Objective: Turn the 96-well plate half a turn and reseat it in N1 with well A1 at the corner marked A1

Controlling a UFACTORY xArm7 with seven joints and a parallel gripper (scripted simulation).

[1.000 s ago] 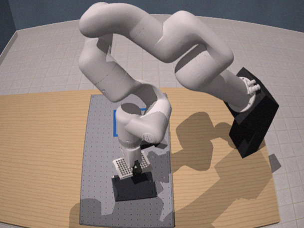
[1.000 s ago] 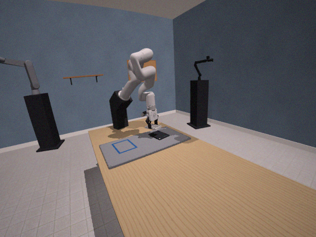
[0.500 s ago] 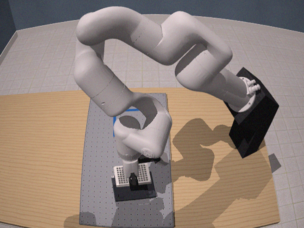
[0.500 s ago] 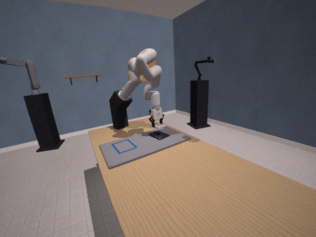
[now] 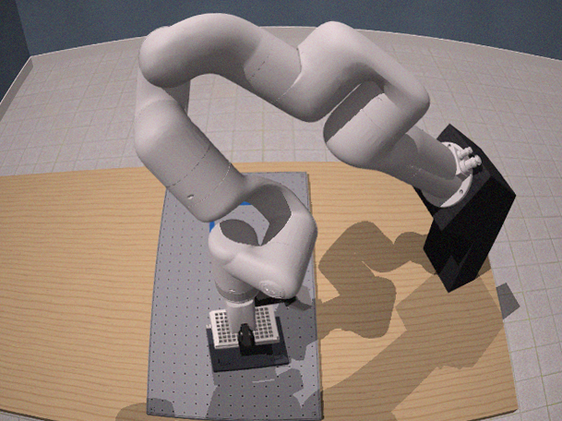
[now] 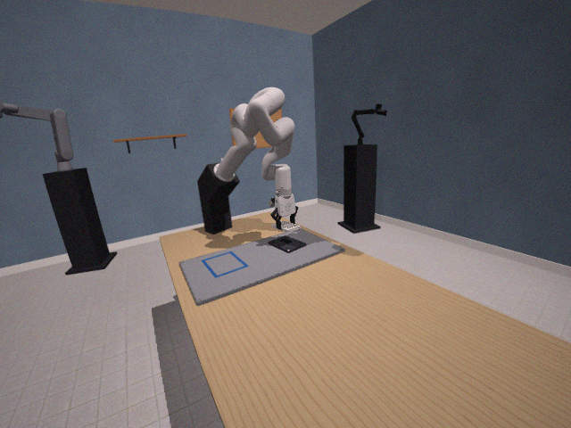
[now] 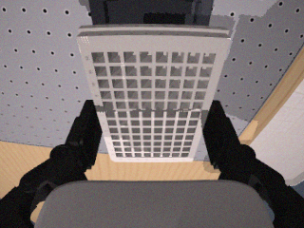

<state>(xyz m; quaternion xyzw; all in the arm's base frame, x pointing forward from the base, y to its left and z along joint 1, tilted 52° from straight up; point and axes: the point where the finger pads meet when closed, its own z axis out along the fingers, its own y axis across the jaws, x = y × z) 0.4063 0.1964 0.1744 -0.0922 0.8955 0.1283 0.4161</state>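
The dark plate nest N1 lies 100 mm below my hand. The rest, counted from my hand: white 96-well plate: 10 mm below.
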